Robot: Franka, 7 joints.
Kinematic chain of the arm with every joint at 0, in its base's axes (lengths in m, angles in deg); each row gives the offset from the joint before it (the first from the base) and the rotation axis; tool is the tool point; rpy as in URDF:
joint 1: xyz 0 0 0.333 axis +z
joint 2: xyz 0 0 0 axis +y
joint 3: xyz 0 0 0.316 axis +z
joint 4: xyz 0.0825 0 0 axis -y
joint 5: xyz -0.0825 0 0.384 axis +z
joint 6: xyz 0 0 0 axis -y
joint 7: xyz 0.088 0 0 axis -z
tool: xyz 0 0 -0.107 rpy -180 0 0
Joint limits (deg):
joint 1: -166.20..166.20
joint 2: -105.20..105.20
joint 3: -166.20..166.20
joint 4: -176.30..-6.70
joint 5: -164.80..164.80
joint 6: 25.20..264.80
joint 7: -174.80..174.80
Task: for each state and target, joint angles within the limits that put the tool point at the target. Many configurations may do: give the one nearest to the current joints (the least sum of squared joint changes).
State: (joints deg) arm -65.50 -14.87 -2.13 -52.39 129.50 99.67 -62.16
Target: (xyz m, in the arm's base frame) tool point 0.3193 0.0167 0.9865
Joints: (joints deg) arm -53.98 -28.37 18.66 -84.69 116.22 82.44 -62.16
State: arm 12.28 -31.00 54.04 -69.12 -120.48 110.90 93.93
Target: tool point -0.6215 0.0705 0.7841
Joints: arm 44.70 -64.28 71.76 -76.57 -118.30 104.47 93.93
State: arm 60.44 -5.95 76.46 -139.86 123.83 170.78 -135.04
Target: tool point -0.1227 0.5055 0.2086
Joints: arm 55.54 29.37 52.02 -125.76 119.80 164.30 -135.04
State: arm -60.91 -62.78 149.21 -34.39 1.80 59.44 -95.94
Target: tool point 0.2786 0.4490 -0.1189
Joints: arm -92.12 -99.43 144.63 -53.65 0.43 67.32 -95.94
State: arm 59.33 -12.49 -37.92 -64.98 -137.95 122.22 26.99
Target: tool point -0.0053 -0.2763 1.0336
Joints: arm 35.72 -62.67 -19.59 -85.13 -136.56 125.19 26.99
